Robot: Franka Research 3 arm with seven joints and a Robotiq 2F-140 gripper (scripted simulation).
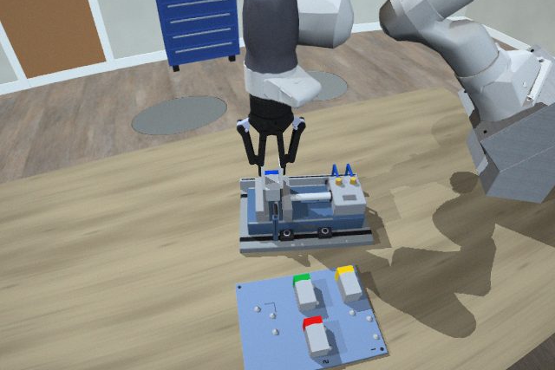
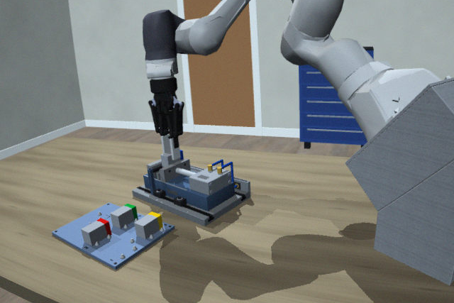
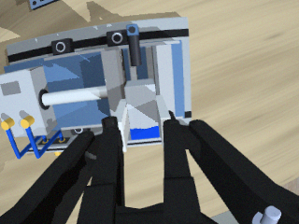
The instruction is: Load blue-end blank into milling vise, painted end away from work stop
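Right now the blue-ended blank is 40 mm below my hand. Also, from my hand: hosed jaw block: 130 mm behind, 110 mm to the left, 60 mm below; then fixed jaw: 30 mm ahead, 60 mm below; then work stop rod: 30 mm ahead, 50 mm to the left, 50 mm below.
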